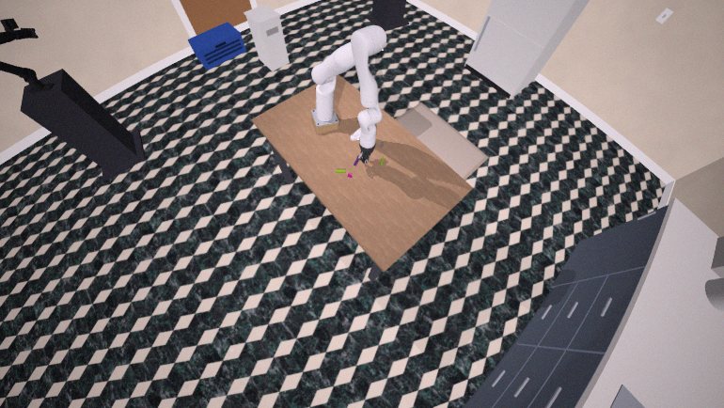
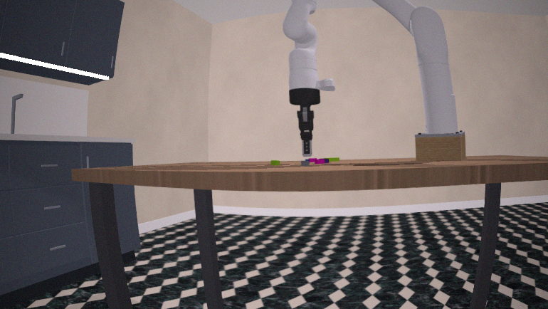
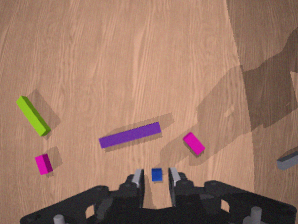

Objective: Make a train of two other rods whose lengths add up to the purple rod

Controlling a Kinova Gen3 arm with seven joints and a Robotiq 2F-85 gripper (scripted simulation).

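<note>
My gripper is now 30 mm above the blue rod. The rest, counted from my hand: purple rod 40 mm to the right, 30 mm below, 30 mm behind; then grey rod 140 mm to the left, 50 mm behind, 30 mm below.
</note>
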